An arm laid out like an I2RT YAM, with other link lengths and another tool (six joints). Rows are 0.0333 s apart.
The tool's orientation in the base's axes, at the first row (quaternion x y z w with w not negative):
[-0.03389 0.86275 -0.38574 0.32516]
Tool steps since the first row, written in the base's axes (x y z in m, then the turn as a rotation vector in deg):
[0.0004 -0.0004 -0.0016 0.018 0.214 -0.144]
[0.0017 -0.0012 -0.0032 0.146 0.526 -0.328]
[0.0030 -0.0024 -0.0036 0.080 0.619 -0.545]
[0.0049 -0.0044 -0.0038 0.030 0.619 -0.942]
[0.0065 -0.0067 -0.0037 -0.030 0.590 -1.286]
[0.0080 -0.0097 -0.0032 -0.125 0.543 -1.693]
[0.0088 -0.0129 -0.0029 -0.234 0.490 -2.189]
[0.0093 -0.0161 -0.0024 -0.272 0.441 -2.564]
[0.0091 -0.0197 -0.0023 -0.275 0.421 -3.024]
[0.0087 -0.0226 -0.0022 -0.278 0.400 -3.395]
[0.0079 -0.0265 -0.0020 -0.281 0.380 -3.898]
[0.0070 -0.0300 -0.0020 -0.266 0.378 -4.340]
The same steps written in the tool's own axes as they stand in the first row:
[0.0007 0.0009 0.0013 -0.003 0.252 -0.056]
[0.0007 0.0017 0.0033 -0.102 0.622 -0.092]
[0.0003 0.0014 0.0051 0.037 0.824 -0.084]
[-0.0005 0.0005 0.0076 0.289 1.087 0.082]
[-0.0011 -0.0009 0.0099 0.529 1.292 0.234]
[-0.0016 -0.0031 0.0125 0.836 1.520 0.408]
[-0.0014 -0.0053 0.0149 1.203 1.803 0.622]
[-0.0010 -0.0078 0.0170 1.449 2.019 0.815]
[0.0002 -0.0105 0.0192 1.704 2.321 1.052]
[0.0013 -0.0126 0.0207 1.911 2.561 1.246]
[0.0031 -0.0157 0.0227 2.188 2.892 1.504]
[0.0048 -0.0183 0.0244 2.414 3.198 1.731]

